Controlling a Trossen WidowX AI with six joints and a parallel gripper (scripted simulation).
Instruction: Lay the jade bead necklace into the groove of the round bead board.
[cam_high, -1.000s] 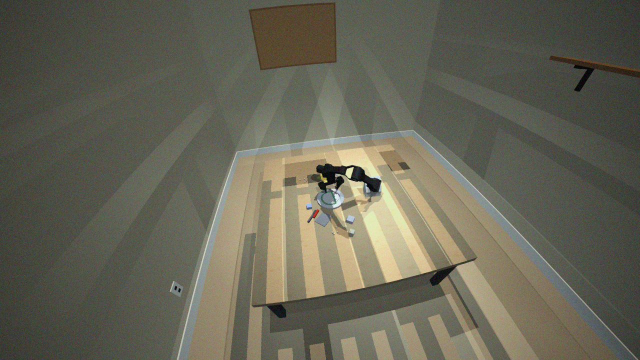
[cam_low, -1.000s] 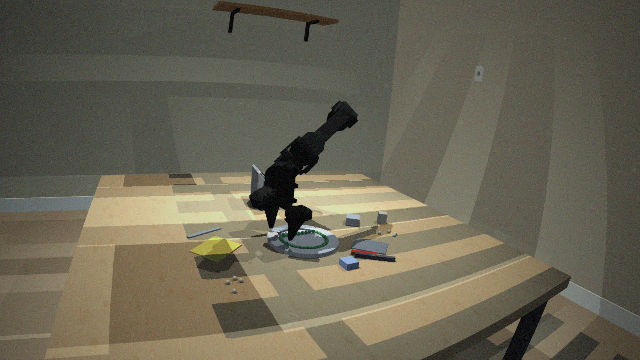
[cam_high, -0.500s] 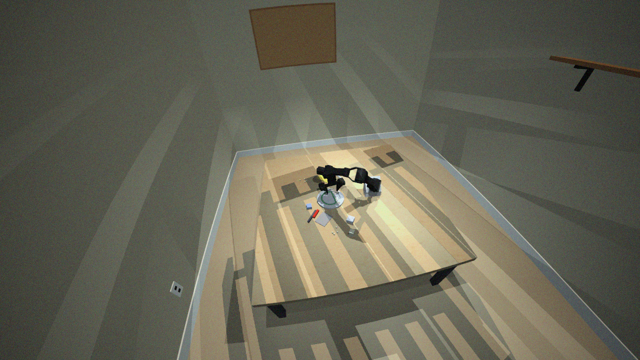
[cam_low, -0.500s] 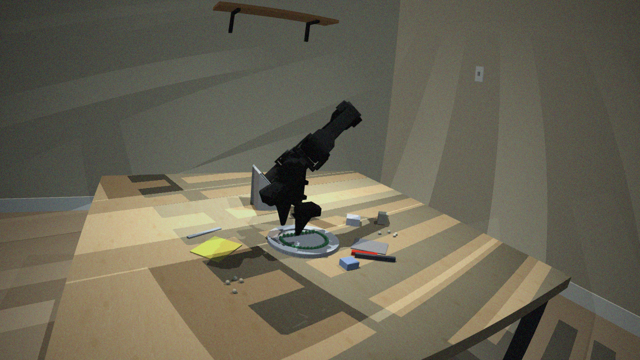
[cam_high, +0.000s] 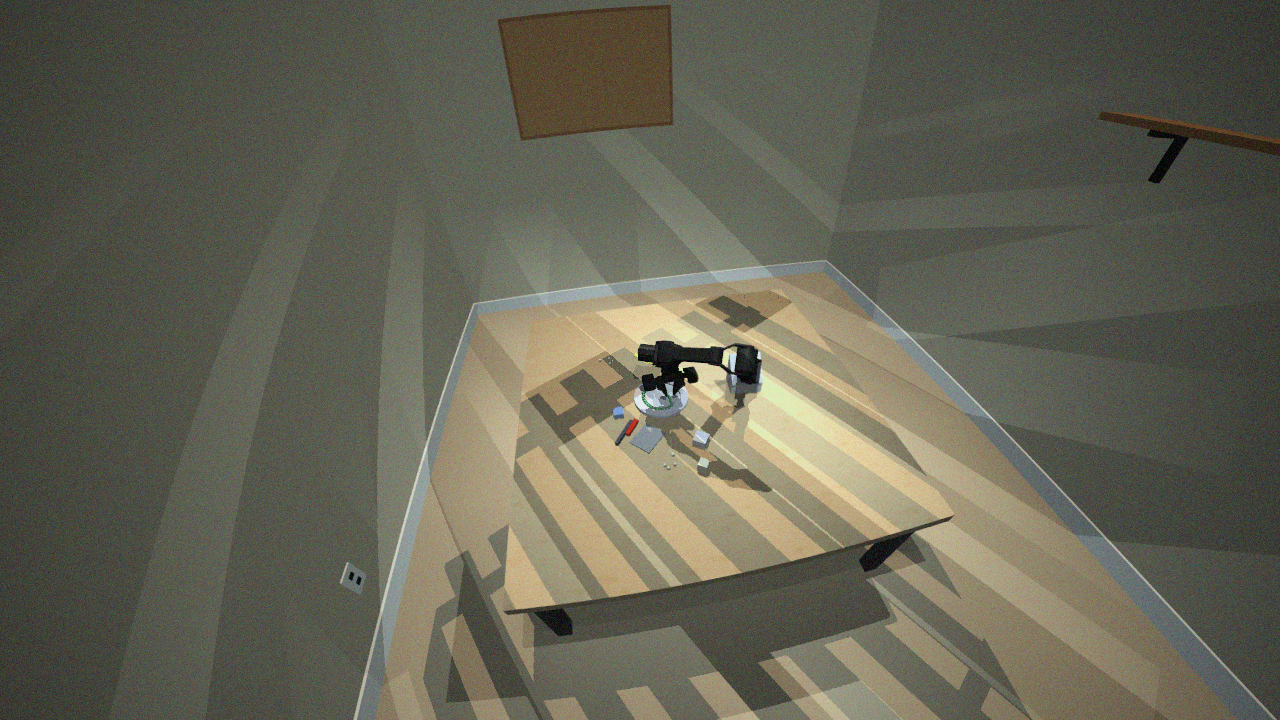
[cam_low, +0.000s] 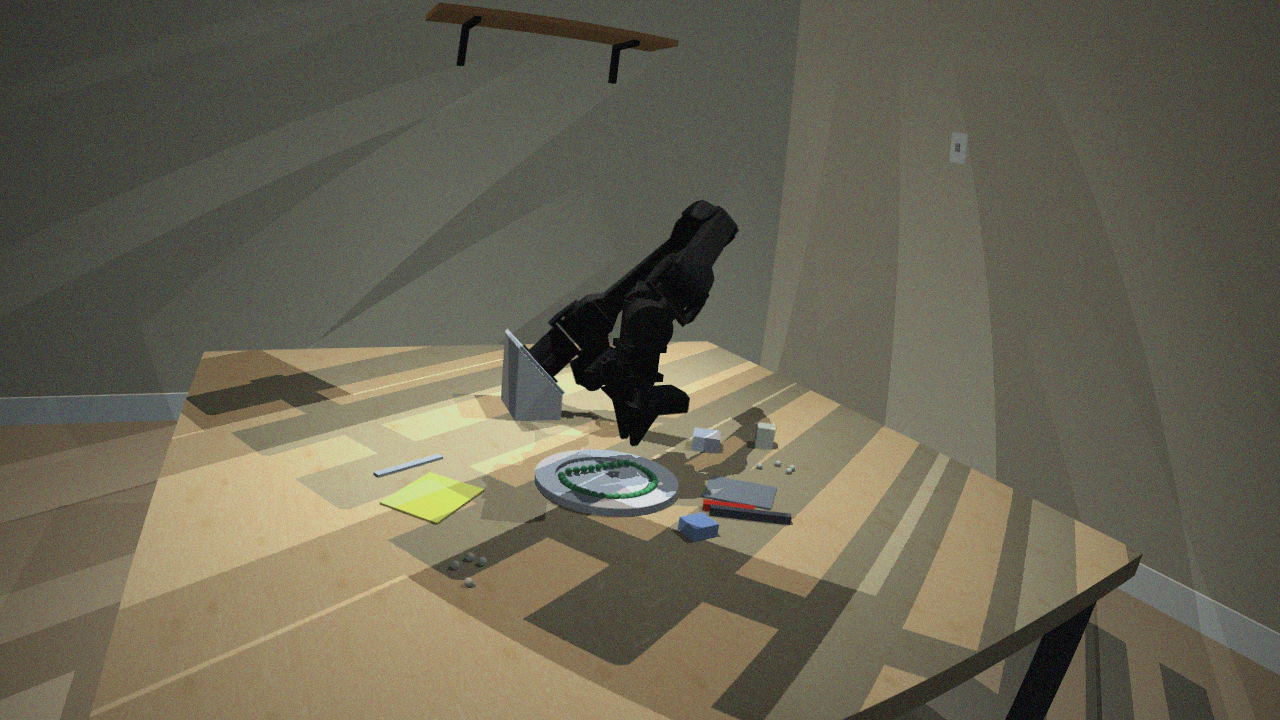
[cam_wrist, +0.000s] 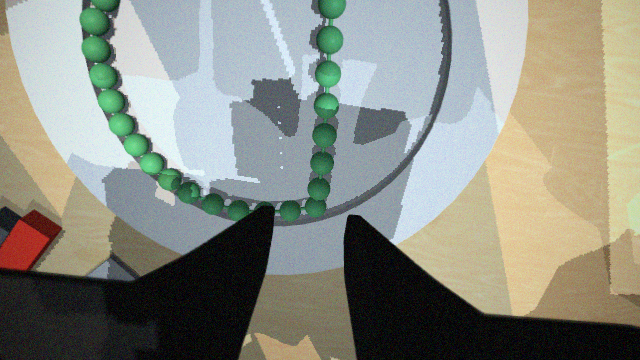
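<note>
The round grey bead board lies 2 cm ahead of my gripper tip, 4 cm to the right of it and 4 cm below it. Also, from my gripper tip: grey plate: 12 cm ahead, 12 cm to the left, 5 cm below; then blue block: 19 cm ahead, 1 cm to the right, 4 cm below; then red and black pen: 17 cm ahead, 7 cm to the left, 5 cm below.
</note>
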